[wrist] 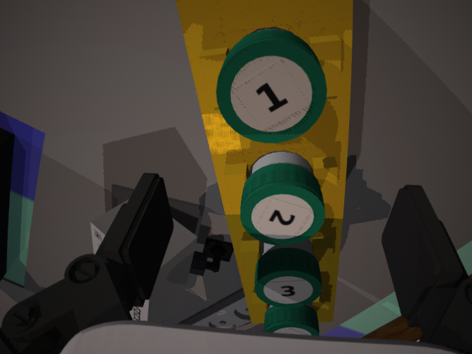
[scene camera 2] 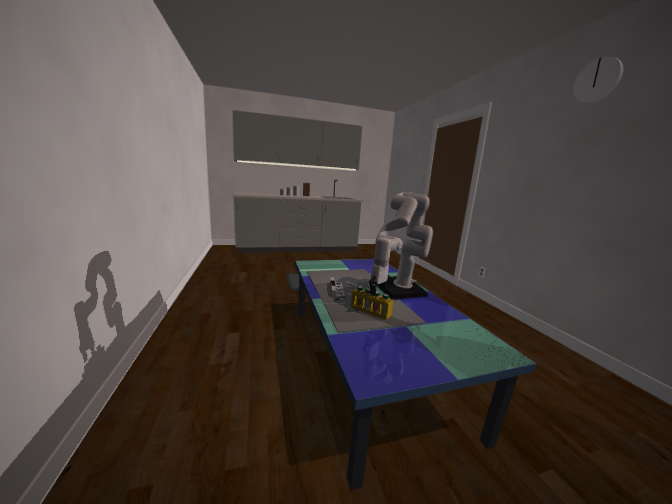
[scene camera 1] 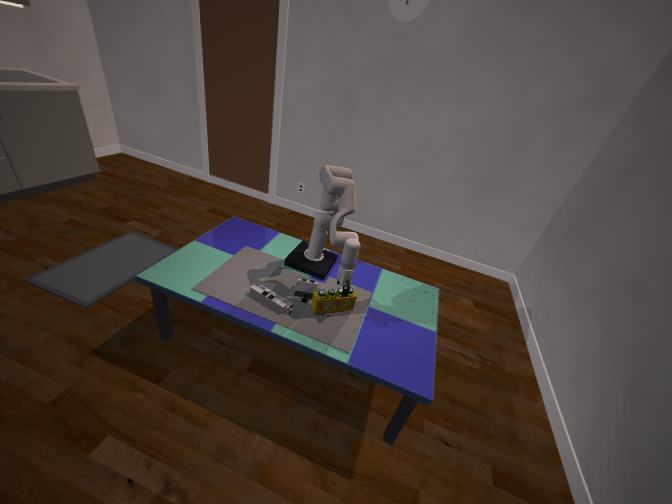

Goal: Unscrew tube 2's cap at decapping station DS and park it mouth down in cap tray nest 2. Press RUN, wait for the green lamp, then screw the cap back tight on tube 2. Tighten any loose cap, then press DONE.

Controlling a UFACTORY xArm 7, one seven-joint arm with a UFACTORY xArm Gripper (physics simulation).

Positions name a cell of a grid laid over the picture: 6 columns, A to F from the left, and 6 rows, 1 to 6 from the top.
Note:
I see my gripper (wrist: D4) and a grey mat (scene camera 1: C4).
The grey mat also shows in the wrist view (wrist: B2).

